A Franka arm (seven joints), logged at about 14 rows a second.
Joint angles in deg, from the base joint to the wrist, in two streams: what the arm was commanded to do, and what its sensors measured. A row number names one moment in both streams.
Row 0, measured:
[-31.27, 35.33, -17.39, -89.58, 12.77, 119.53, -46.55]
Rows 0 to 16, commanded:
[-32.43, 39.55, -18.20, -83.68, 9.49, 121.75, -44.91]
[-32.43, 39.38, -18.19, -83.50, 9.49, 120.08, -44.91]
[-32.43, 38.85, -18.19, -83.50, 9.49, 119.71, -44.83]
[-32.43, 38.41, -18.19, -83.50, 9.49, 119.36, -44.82]
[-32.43, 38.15, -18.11, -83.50, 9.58, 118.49, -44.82]
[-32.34, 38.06, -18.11, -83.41, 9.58, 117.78, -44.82]
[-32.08, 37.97, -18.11, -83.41, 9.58, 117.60, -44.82]
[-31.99, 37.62, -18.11, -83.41, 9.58, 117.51, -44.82]
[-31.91, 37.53, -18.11, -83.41, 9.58, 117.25, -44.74]
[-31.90, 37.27, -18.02, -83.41, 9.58, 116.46, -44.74]
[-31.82, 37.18, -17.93, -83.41, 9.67, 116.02, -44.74]
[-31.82, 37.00, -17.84, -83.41, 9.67, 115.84, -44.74]
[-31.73, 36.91, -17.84, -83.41, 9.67, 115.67, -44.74]
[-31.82, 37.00, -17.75, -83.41, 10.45, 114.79, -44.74]
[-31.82, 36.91, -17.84, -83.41, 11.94, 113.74, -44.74]
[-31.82, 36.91, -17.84, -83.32, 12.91, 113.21, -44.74]
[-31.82, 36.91, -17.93, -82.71, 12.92, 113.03, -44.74]
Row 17, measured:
[-31.49, 36.15, -17.58, -86.22, 12.20, 115.45, -45.89]
